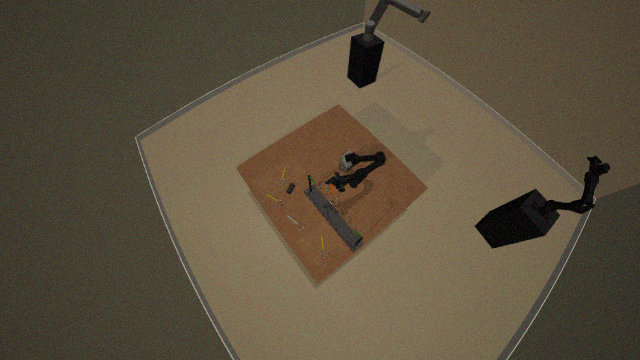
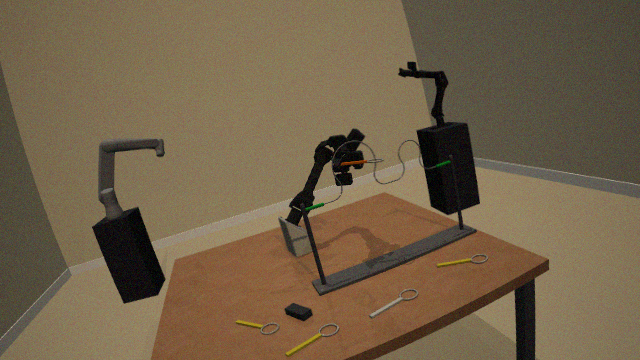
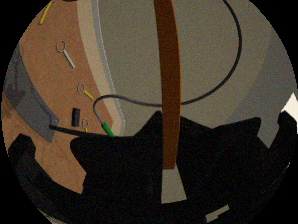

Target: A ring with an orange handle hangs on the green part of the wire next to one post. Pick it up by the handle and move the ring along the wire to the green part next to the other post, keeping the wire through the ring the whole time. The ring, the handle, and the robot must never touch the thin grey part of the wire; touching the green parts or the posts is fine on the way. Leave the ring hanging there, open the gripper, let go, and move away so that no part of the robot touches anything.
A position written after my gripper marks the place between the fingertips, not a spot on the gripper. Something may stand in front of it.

Note:
I see my gripper [image 2: 336,167].
My gripper shows as well in image 3 [image 3: 161,115].

